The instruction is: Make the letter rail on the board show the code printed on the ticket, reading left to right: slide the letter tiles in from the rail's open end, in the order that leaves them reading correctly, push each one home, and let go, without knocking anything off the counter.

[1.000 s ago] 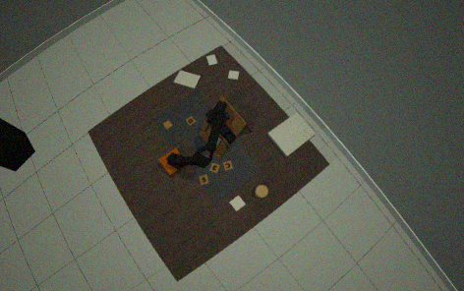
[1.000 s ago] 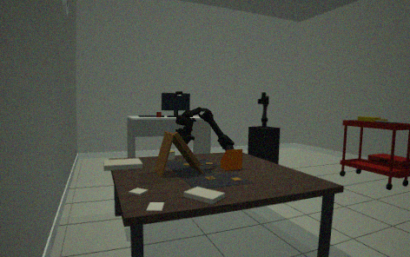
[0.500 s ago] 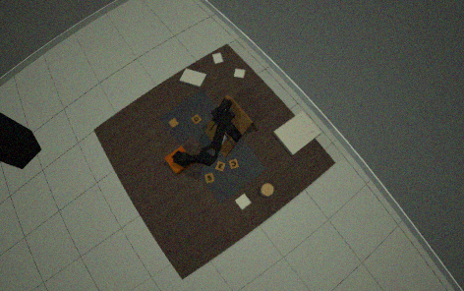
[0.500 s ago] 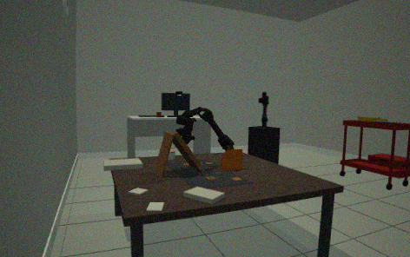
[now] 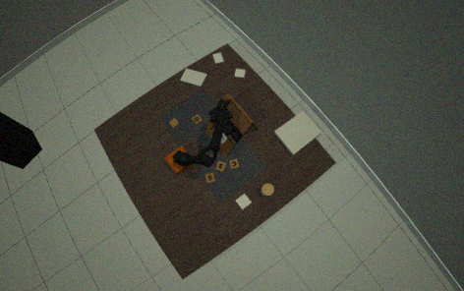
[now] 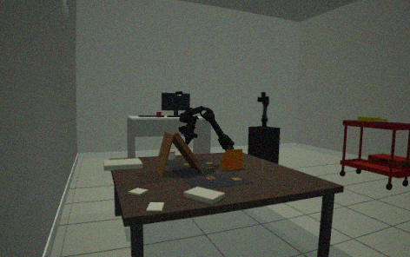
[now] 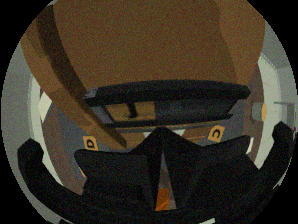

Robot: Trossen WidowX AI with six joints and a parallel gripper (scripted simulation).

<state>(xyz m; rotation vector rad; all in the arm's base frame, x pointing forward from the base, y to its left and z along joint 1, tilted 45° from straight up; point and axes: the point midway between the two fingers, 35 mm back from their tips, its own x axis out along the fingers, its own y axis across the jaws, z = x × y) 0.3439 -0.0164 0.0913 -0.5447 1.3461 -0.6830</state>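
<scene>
Now: gripper tip 3 cm short of the tan letter tile, 3 cm to the right of it and 2 cm above it. Round my gripper tip: white slab 37 cm ahead, 35 cm to the right, 17 cm below; white ticket 4 cm behind, 1 cm to the right, 11 cm below; white pad 16 cm ahead, 52 cm to the left, 18 cm below.
</scene>
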